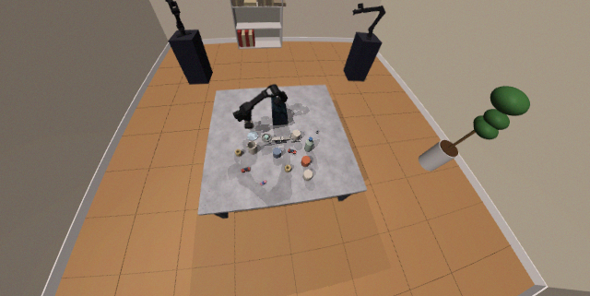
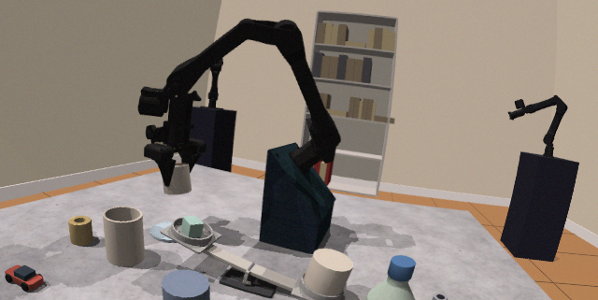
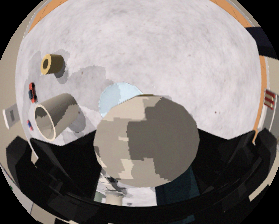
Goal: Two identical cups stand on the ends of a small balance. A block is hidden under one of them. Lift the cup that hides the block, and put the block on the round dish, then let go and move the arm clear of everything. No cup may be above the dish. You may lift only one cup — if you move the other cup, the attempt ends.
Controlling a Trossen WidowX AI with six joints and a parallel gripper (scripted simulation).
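My gripper tip is 150 mm to the right of the block, 120 mm short of it and 30 mm above it. Also, from my gripper tip: pale blue round dish 110 mm below, 40 mm ahead, 20 mm to the left; then balance 270 mm to the left, 100 mm ahead, 80 mm below; then open beige cylinder 190 mm ahead, 70 mm below, 30 mm to the left.
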